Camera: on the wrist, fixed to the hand. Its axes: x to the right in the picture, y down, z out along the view.
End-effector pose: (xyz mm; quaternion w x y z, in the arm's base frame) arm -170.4 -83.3 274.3 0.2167 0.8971 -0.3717 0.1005
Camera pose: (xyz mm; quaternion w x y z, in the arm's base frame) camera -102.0 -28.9 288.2 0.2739 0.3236 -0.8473 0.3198
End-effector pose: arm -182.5 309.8 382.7 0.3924 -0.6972 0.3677 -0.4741
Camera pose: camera -200.5 319.0 468.8 0.4342 -0.2090 0.8664 -0.1310
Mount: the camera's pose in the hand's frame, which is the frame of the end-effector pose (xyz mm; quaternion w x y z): 18.9 -78.5 -36.2 0.6968 -0.1419 0.1726 0.6816
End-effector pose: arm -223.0 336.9 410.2 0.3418 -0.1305 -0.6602 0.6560
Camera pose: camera -192.6 368.5 487.1 0.1135 0.7026 0.4052 -0.5738
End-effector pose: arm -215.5 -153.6 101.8 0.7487 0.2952 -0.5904 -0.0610
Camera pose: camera -156.4 -212.8 72.8 0.7071 -0.2924 -0.4747 0.4350
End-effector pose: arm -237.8 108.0 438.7 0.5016 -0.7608 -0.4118 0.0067
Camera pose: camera -258.6 104.9 524.6 0.3081 -0.8831 0.3172 0.1568
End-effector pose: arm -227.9 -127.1 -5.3 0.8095 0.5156 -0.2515 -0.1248
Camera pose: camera -188.1 -142.2 -82.9 0.7657 0.0945 -0.3693 0.5181
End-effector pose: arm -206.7 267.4 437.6 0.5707 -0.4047 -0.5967 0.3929
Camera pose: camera -173.6 256.7 519.0 0.1754 -0.8375 -0.0972 0.5083
